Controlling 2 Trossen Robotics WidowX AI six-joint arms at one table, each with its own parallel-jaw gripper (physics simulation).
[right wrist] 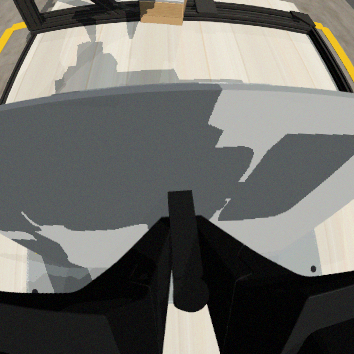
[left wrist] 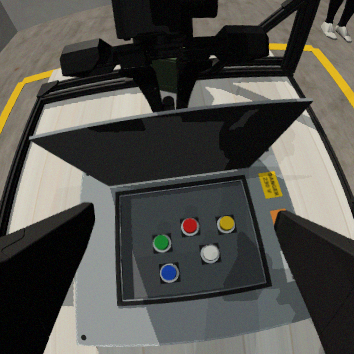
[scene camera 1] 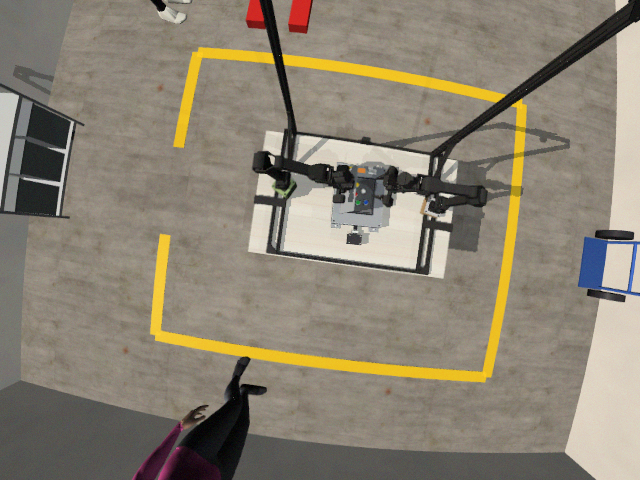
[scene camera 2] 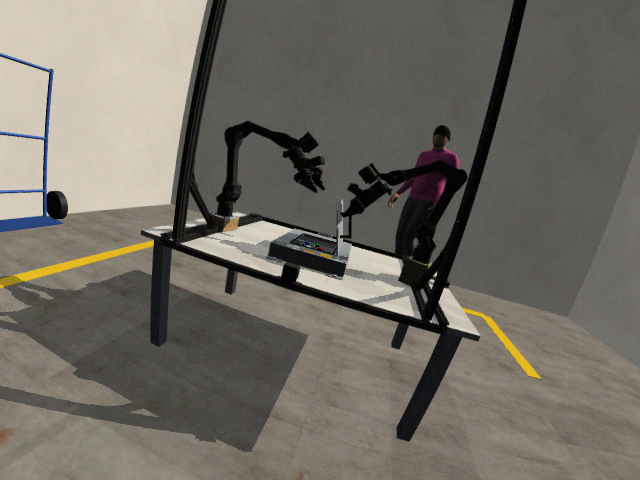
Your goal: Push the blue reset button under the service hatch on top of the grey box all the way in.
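Observation:
The blue button (left wrist: 169, 273) (scene camera 1: 366, 202) (scene camera 2: 307, 242) shows uncovered in the recess on top of the grey box (left wrist: 95, 320) (scene camera 1: 361, 219); how deep it sits cannot be told. The service hatch (left wrist: 175, 145) (right wrist: 125, 150) (scene camera 2: 339, 222) stands raised, about upright, at the recess's edge. My right gripper (right wrist: 180, 224) (scene camera 2: 345, 212) (left wrist: 169, 106) is shut on the hatch's black handle (right wrist: 186, 260) (scene camera 2: 350, 227), behind the hatch as the left wrist view shows it. My left gripper (left wrist: 187, 216) (scene camera 2: 318, 190) is open and empty, above the box on the hatch's button side.
Green (left wrist: 161, 243), red (left wrist: 189, 226), yellow (left wrist: 226, 224) and white (left wrist: 210, 253) buttons share the recess with the blue one. A black frame (scene camera 1: 351, 262) runs around the table top (scene camera 1: 310, 232). A small black device (scene camera 1: 354, 238) stands beside the box.

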